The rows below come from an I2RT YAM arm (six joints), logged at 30 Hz.
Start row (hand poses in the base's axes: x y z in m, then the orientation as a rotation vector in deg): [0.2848 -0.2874 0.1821 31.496 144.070 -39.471]
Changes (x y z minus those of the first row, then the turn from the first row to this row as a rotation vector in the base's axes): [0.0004 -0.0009 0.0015 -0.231 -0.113 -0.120]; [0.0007 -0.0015 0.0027 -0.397 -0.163 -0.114]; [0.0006 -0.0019 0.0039 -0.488 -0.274 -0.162]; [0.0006 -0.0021 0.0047 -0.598 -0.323 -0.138]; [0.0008 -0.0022 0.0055 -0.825 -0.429 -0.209]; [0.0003 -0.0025 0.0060 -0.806 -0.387 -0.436]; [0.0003 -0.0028 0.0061 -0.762 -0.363 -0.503]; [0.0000 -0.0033 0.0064 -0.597 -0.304 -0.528]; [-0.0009 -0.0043 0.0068 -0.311 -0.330 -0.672]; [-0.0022 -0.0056 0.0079 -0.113 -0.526 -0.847]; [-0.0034 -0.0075 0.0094 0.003 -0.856 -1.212]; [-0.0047 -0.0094 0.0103 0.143 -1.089 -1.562]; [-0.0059 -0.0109 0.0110 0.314 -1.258 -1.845]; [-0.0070 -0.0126 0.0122 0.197 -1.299 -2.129]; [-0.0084 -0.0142 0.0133 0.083 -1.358 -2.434]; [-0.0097 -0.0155 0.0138 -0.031 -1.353 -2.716]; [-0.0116 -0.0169 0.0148 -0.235 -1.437 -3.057]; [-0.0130 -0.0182 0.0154 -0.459 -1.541 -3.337]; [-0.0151 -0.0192 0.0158 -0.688 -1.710 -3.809]
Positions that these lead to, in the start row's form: [0.2852 -0.2883 0.1836 31.594 143.842 -39.747]; [0.2855 -0.2889 0.1848 31.538 143.717 -39.926]; [0.2854 -0.2893 0.1860 31.591 143.565 -40.005]; [0.2854 -0.2895 0.1868 31.532 143.470 -40.108]; [0.2856 -0.2896 0.1876 31.566 143.255 -40.364]; [0.2851 -0.2899 0.1881 31.856 143.277 -40.443]; [0.2851 -0.2902 0.1882 31.953 143.312 -40.425]; [0.2848 -0.2907 0.1885 32.032 143.444 -40.259]; [0.2839 -0.2917 0.1889 32.324 143.540 -39.952]; [0.2826 -0.2930 0.1900 32.661 143.432 -39.689]; [0.2814 -0.2949 0.1915 33.241 143.137 -39.535]; [0.2801 -0.2968 0.1924 33.788 142.944 -39.390]; [0.2789 -0.2983 0.1931 34.247 142.831 -39.210]; [0.2778 -0.3000 0.1943 34.580 142.701 -39.437]; [0.2764 -0.3016 0.1954 34.944 142.552 -39.660]; [0.2751 -0.3029 0.1959 35.266 142.464 -39.903]; [0.2732 -0.3043 0.1969 35.649 142.242 -40.237]; [0.2718 -0.3056 0.1975 35.949 141.999 -40.564]; [0.2697 -0.3066 0.1979 36.507 141.663 -40.937]
